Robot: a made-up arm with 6 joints. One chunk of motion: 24 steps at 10 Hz.
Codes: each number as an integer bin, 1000 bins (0 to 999) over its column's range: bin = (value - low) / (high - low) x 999, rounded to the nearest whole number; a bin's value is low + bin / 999 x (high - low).
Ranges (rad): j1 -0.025..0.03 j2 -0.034..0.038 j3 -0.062..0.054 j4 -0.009..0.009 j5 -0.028..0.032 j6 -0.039..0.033
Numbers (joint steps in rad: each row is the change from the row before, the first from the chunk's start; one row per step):
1: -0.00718 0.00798 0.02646 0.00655 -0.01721 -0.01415
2: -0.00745 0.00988 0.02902 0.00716 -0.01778 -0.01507
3: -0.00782 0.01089 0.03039 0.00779 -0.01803 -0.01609
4: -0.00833 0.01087 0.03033 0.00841 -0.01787 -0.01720
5: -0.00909 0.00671 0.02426 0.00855 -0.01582 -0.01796
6: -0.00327 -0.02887 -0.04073 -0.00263 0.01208 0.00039
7: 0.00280 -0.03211 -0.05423 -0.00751 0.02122 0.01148
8: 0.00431 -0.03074 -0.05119 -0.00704 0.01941 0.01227
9: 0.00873 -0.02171 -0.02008 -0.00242 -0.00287 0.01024
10: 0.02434 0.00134 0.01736 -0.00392 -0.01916 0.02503
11: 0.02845 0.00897 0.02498 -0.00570 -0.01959 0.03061
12: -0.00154 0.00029 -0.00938 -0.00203 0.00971 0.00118
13: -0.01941 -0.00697 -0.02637 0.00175 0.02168 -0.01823
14: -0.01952 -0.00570 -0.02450 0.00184 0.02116 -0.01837
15: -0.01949 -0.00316 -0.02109 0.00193 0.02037 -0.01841
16: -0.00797 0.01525 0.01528 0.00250 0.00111 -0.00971
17: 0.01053 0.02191 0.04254 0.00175 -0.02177 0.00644
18: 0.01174 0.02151 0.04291 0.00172 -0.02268 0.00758
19: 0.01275 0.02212 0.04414 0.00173 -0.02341 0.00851
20: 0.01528 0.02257 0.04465 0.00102 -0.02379 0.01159
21: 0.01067 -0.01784 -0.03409 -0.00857 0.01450 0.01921
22: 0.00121 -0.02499 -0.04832 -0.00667 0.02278 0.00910
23: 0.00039 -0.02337 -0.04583 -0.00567 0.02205 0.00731
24: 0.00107 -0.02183 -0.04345 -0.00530 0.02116 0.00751
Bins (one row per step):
1: 324 582 762 863 180 345
2: 319 609 784 897 170 332
3: 312 623 796 932 166 318
4: 303 623 795 966 169 302
5: 289 565 743 974 203 292
6: 395 71 183 354 667 547
7: 505 26 67 83 820 700
8: 532 45 93 109 789 711
9: 613 171 361 365 418 683
10: 896 490 683 282 147 888
11: 971 596 749 183 140 966
12: 426 476 453 387 628 557
13: 102 375 307 597 827 288
14: 100 393 323 602 819 286
15: 100 428 352 607 805 286
16: 309 683 666 638 485 406
17: 645 776 900 597 104 630
18: 667 770 903 595 89 646
19: 686 779 914 596 76 659
20: 732 785 918 556 70 702
21: 648 224 240 24 708 808
22: 476 125 118 129 845 667
23: 461 147 139 185 833 643
24: 474 169 160 205 819 645

